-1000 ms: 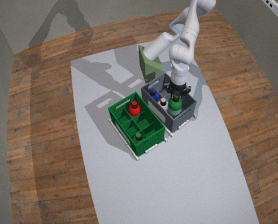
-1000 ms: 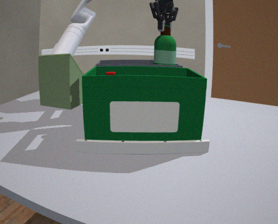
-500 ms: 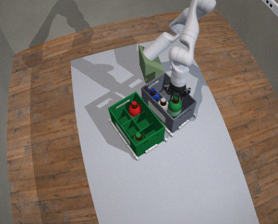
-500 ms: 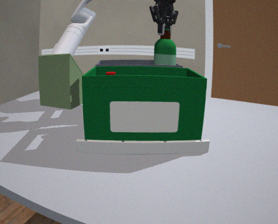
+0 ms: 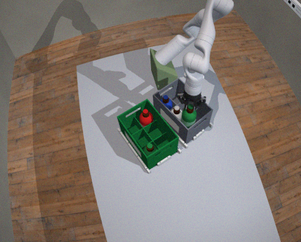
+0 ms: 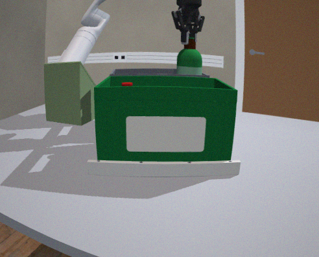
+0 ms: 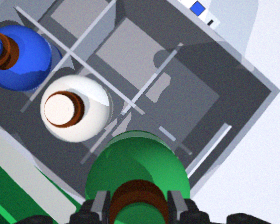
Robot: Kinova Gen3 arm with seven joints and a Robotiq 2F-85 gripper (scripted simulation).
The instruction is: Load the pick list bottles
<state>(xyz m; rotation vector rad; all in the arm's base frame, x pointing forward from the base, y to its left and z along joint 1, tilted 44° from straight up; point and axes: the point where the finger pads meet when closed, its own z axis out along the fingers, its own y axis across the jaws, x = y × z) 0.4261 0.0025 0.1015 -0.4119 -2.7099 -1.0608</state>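
The white-label bottle lies 70 mm behind my hand, 50 mm to the right of it and 190 mm below it. Also, from my hand: grey crate (100 mm behind, 10 mm to the right, 200 mm below); then green crate (20 mm ahead, 210 mm to the right, 200 mm below); then blue-label bottle (150 mm behind, 90 mm to the right, 190 mm below).
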